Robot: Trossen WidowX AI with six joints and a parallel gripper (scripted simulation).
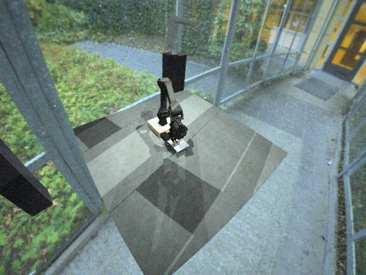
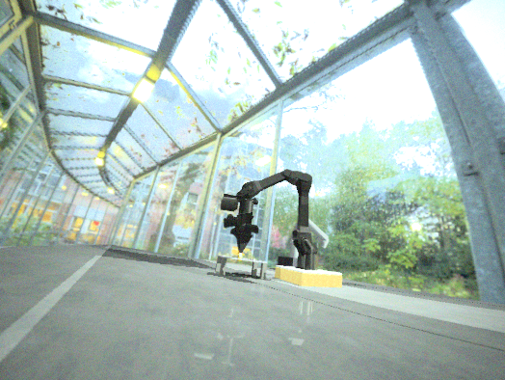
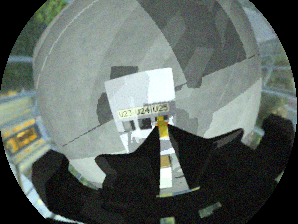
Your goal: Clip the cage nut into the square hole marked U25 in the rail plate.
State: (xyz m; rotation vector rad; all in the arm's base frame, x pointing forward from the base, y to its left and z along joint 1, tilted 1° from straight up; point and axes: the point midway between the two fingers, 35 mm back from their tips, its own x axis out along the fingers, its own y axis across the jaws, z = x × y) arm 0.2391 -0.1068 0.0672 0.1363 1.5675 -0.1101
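The yellow cage nut is 10 mm below my gripper tip. Round my gripper tip: label strip (30 mm ahead, 20 mm to the left, 20 mm below).
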